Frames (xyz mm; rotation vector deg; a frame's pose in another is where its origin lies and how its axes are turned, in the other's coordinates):
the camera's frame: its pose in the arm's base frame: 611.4 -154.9 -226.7 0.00 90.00 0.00
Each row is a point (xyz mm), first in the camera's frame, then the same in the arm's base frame.
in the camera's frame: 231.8 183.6 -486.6
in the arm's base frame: 124.8 28.7 -458.5
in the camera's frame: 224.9 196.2 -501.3
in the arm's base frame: 110.1 41.3 -451.6
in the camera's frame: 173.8 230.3 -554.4
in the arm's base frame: 57.0 75.4 -400.5
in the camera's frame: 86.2 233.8 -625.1
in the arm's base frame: -13.7 78.9 -312.9
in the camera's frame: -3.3 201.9 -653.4
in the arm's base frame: -42.0 47.0 -223.4
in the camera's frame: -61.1 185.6 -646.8
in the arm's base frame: -35.4 30.7 -165.6
